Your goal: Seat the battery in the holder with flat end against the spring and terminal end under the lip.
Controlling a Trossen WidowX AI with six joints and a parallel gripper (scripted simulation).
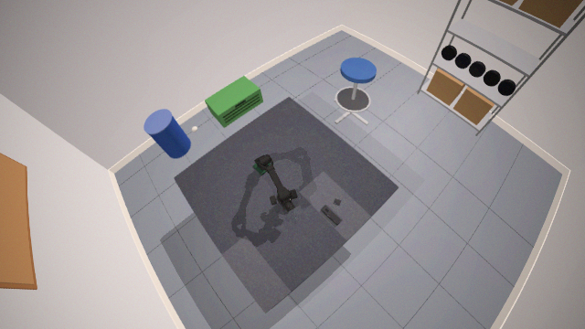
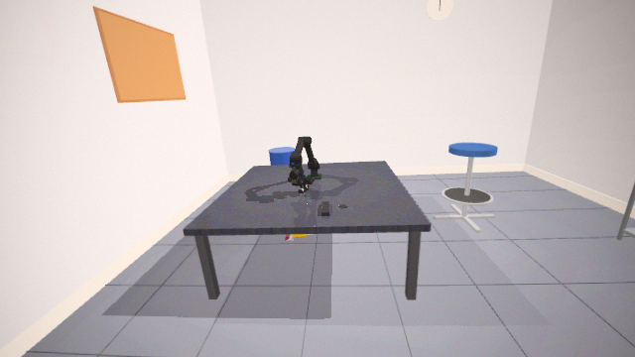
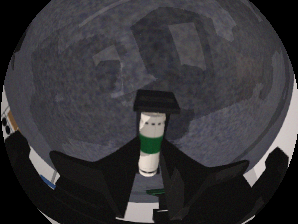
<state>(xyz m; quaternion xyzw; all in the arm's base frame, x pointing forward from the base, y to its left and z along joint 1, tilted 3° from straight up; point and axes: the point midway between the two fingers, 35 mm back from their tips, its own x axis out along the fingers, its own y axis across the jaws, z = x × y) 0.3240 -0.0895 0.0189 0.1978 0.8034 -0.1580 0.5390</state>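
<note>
Right now the battery is 10 mm above my gripper tip. Round my gripper tip: small dark square 310 mm ahead, 240 mm to the left, 20 mm below; black block 340 mm ahead, 130 mm to the left.
</note>
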